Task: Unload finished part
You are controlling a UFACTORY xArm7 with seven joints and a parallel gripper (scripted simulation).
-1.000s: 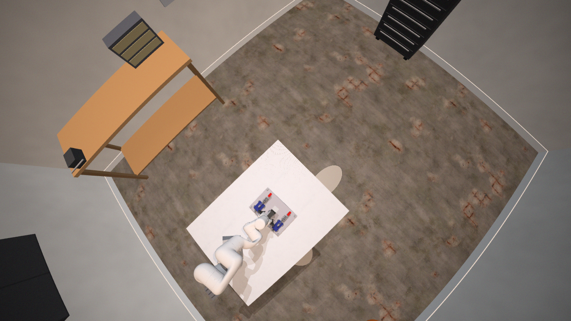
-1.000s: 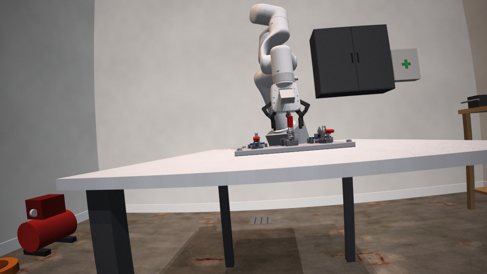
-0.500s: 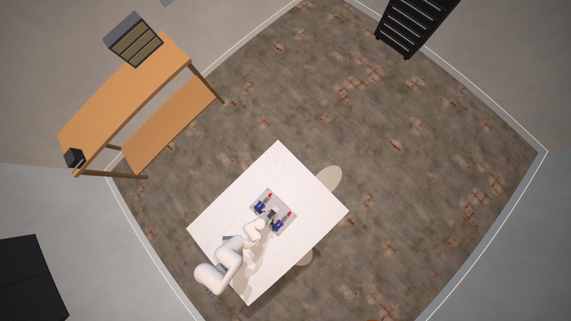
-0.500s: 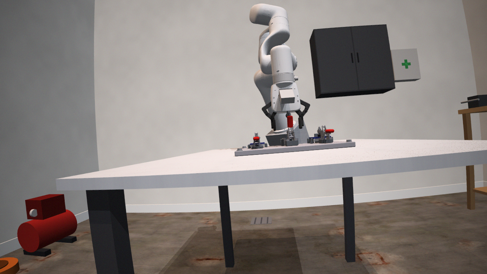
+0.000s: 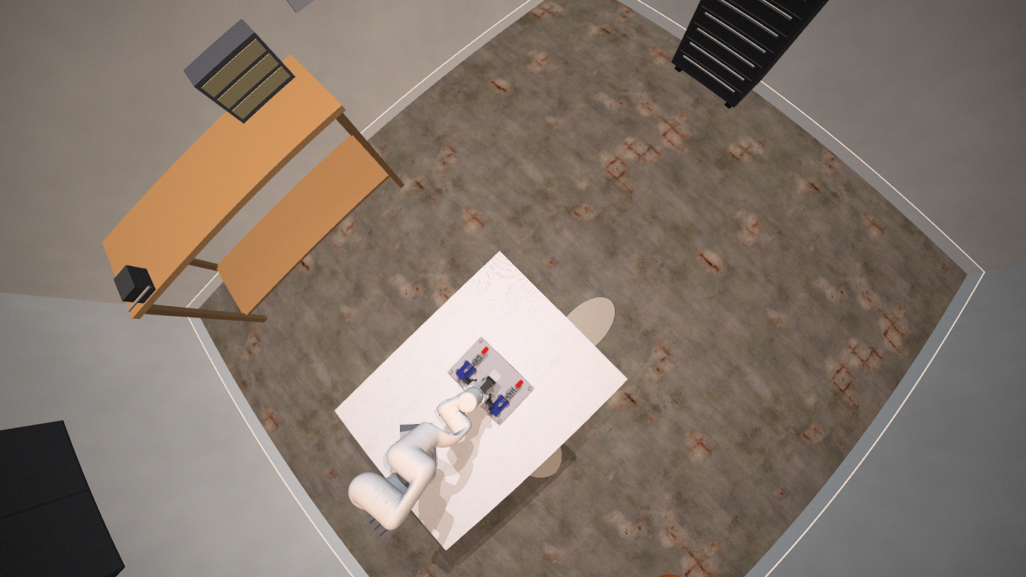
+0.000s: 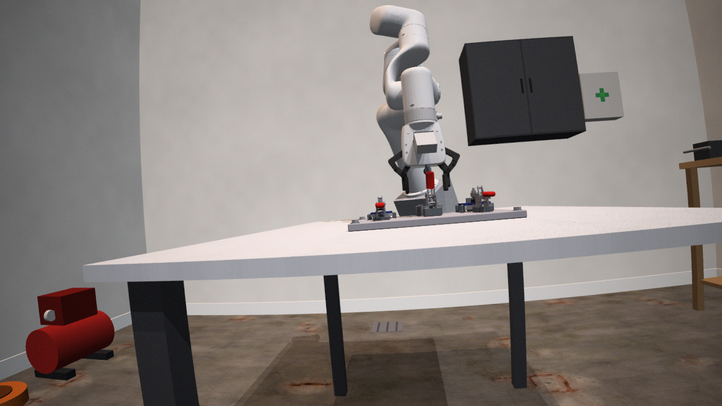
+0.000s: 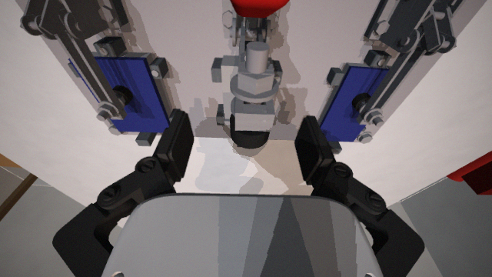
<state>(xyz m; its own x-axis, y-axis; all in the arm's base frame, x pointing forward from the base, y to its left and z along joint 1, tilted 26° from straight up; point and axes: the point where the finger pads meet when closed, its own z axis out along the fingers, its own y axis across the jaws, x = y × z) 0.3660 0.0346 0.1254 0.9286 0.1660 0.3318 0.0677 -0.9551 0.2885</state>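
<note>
My gripper is now 10 mm past the grey finished part and 40 mm above it. The rest, counted from my hand: fixture plate: 40 mm ahead, 70 mm below; then blue blank: 110 mm to the right, 50 mm below.
</note>
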